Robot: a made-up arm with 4 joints.
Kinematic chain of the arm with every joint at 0, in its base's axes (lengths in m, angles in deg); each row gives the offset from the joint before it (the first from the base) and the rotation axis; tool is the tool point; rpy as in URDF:
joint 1: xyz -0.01 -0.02 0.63 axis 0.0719 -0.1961 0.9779
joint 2: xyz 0 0.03 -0.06 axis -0.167 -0.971 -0.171
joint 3: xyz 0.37 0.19 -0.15 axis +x
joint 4: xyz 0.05 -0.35 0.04 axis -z
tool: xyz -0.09 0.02 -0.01 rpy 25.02 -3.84 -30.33
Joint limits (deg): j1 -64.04..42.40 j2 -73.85..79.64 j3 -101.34..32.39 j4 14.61..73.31
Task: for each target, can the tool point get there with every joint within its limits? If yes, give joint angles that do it. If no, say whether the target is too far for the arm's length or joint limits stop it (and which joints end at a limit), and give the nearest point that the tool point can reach.
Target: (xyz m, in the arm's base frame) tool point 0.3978 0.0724 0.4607
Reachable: yes | joints 20.29 6.06 13.00 56.32
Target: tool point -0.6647 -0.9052 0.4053
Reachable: no: too far | nearest point 0.0388 -0.4232 0.4561 | short by 0.854 m
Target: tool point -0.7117 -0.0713 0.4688
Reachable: no: joint limits stop it (at a limit: joint 2, joint 3, joint 4) | nearest point -0.1863 0.0579 0.1561 | short by 0.625 m
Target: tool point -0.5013 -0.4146 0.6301
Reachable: no: joint limits stop it (at a limit: joint 1, joint 4) | nearest point 0.0309 -0.3918 0.6447 | short by 0.533 m
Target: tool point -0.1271 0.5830 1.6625
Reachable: no: too far | nearest point -0.0709 0.2749 0.9953 | short by 0.737 m
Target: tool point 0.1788 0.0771 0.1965
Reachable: yes | joints 17.96 -43.32 9.11 56.88
